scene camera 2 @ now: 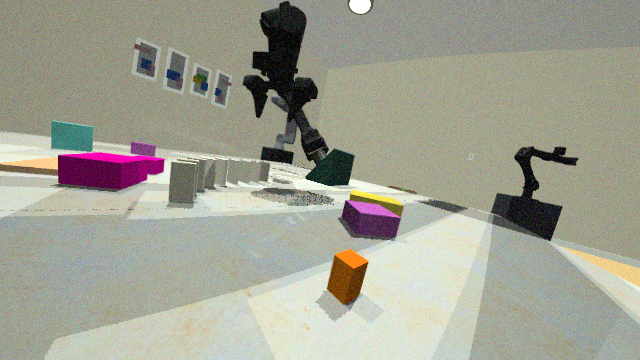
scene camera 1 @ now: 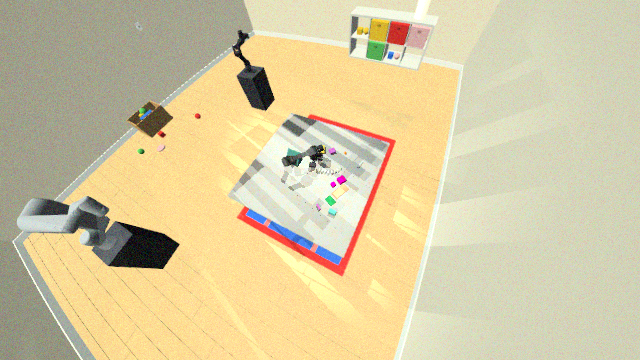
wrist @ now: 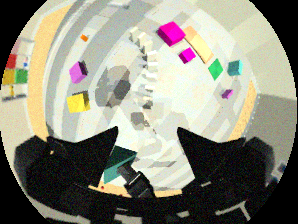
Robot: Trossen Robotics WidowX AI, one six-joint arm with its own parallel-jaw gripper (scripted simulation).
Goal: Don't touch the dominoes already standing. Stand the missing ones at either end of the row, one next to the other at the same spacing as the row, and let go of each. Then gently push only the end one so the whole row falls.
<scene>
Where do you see an orange block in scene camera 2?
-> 347,274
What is my gripper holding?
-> Nothing.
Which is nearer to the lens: the teal block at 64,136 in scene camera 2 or the magenta block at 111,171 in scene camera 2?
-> The magenta block.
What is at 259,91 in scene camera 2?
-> My gripper.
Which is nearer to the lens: the purple block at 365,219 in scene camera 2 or the magenta block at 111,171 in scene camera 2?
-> The purple block.
</scene>
